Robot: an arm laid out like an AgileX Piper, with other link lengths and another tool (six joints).
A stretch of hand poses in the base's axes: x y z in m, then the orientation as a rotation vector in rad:
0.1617 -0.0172 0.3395 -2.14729 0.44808 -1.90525
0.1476 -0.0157 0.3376 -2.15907 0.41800 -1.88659
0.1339 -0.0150 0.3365 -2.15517 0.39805 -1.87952
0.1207 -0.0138 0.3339 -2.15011 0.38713 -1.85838
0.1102 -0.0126 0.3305 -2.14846 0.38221 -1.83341
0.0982 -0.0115 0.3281 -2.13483 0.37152 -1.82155
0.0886 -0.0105 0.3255 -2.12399 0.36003 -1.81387
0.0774 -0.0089 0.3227 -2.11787 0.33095 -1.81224
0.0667 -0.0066 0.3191 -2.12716 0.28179 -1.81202
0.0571 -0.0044 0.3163 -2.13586 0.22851 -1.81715
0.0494 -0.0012 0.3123 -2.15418 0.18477 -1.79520
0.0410 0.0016 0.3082 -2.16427 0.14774 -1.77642
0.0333 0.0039 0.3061 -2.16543 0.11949 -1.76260
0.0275 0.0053 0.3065 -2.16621 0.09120 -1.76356
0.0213 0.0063 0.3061 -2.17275 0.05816 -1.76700
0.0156 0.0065 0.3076 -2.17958 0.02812 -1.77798
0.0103 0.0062 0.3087 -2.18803 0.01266 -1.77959
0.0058 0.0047 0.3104 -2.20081 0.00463 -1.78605
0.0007 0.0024 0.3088 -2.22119 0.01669 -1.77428
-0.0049 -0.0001 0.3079 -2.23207 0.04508 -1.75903
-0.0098 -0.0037 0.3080 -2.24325 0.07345 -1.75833
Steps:
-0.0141 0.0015 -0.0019 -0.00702 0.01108 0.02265
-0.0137 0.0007 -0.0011 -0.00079 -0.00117 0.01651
-0.0132 0.0012 -0.0026 0.01051 0.00521 0.01825
-0.0105 0.0012 -0.0034 0.01251 0.00947 0.01532
-0.0120 0.0011 -0.0024 0.01082 -0.00329 0.01668
-0.0096 0.0010 -0.0026 0.00658 -0.00377 0.01423
-0.0112 0.0016 -0.0028 -0.00597 -0.00624 0.02012
-0.0107 0.0023 -0.0036 -0.02406 -0.00132 0.02561
-0.0096 0.0022 -0.0028 -0.02854 -0.00455 0.02503
-0.0077 0.0032 -0.0040 -0.01819 0.01448 0.02845
-0.0084 0.0028 -0.0041 -0.01240 0.00979 0.02593
-0.0077 0.0023 -0.0021 -0.00582 0.00415 0.02196
-0.0058 0.0014 0.0004 -0.01261 -0.00361 0.01505
-0.0062 0.0010 -0.0004 -0.01965 -0.00282 0.01395
-0.0057 0.0002 0.0015 -0.02211 -0.00626 0.00836
-0.0053 -0.0003 0.0011 -0.01284 0.00112 0.00397
-0.0045 -0.0015 0.0017 -0.01456 0.00126 -0.00422
-0.0051 -0.0023 -0.0016 -0.00286 0.01641 -0.00997
-0.0056 -0.0025 -0.0009 0.01158 0.01581 -0.01328
-0.0049 -0.0036 0.0001 0.00460 0.00819 -0.02006

